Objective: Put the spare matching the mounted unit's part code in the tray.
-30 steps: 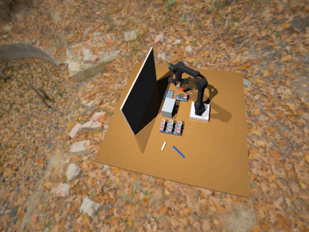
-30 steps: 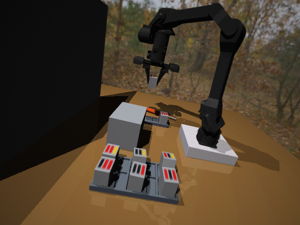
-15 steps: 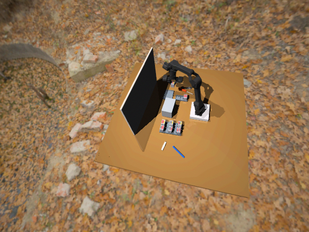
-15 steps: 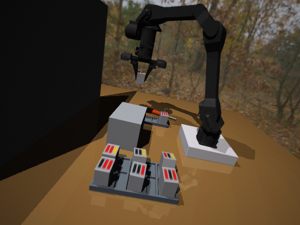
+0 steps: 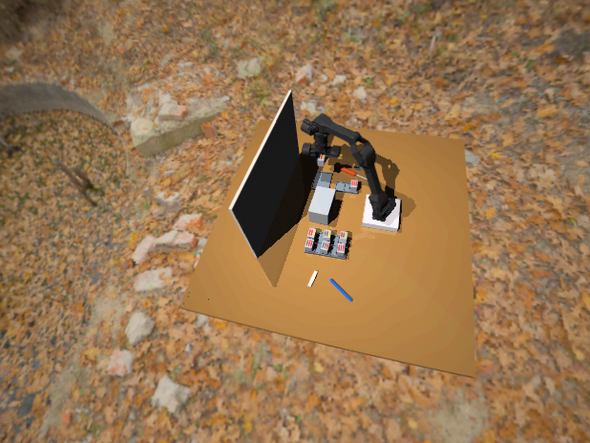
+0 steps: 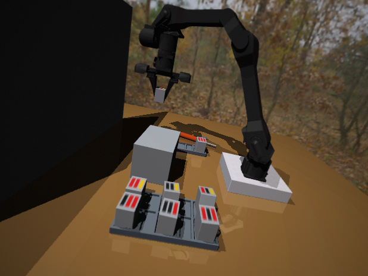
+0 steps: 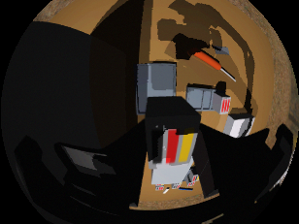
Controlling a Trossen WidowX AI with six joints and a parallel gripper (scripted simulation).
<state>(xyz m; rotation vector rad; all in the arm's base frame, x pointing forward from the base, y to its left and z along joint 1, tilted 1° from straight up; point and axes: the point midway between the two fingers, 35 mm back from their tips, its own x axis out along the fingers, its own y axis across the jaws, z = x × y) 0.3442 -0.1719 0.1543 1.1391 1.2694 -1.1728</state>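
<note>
The grey tray lies 160 mm below my gripper tip. Round my gripper tip: tall black panel: 190 mm to the left, 190 mm ahead, 60 mm above; then blue pen: 590 mm to the left, 240 mm behind, 160 mm below; then grey spare: 20 mm above.
</note>
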